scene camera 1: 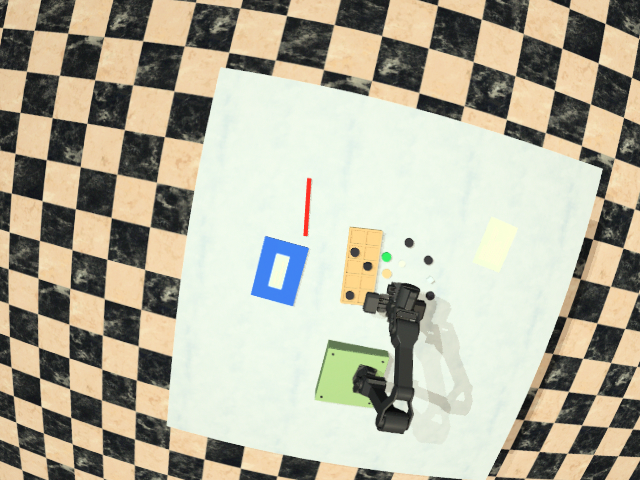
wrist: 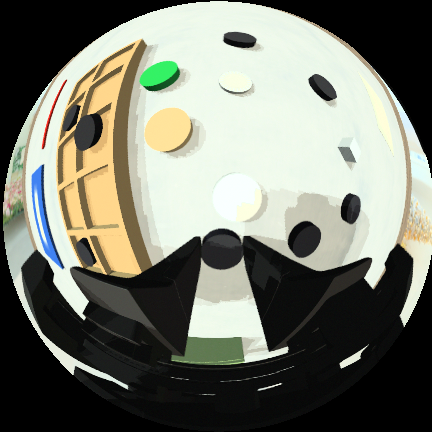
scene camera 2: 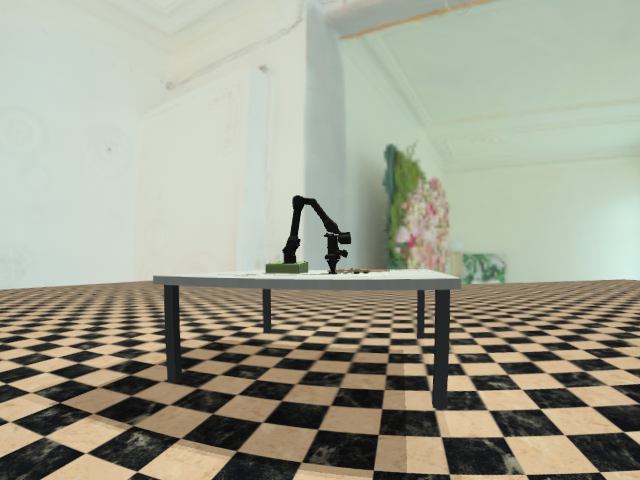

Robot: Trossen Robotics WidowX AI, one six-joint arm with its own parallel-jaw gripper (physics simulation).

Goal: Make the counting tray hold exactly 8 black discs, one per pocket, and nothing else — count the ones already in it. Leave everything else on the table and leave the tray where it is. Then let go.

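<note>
The tan counting tray [scene camera 1: 373, 238] [wrist: 121, 125] has two columns of pockets and holds three black discs: one [scene camera 1: 354, 252] [wrist: 71, 118], a second [scene camera 1: 367, 266] [wrist: 88, 132] and a third [scene camera 1: 349, 295] [wrist: 86, 251] near its end by the arm. My gripper [scene camera 2: 332, 271] [wrist: 221, 241] is down at the table beside the tray, shut on a black disc [wrist: 222, 250]. Loose black discs lie right of the tray: one [scene camera 1: 408, 242] [wrist: 240, 39], another [scene camera 1: 428, 259] [wrist: 322, 87], another [scene camera 1: 430, 295] [wrist: 350, 208] and one [wrist: 304, 239] near the right finger. The arm hides the fingertips in scene camera 1.
A green disc [scene camera 1: 386, 256] [wrist: 160, 75], a tan disc [scene camera 1: 387, 273] [wrist: 168, 129], a small cream disc [scene camera 1: 402, 263] [wrist: 235, 82], a white disc [wrist: 237, 197] and a pale cube [scene camera 1: 430, 280] [wrist: 349, 150] lie nearby. A blue frame [scene camera 1: 261, 273] and red strip [scene camera 1: 307, 206] lie left of the tray.
</note>
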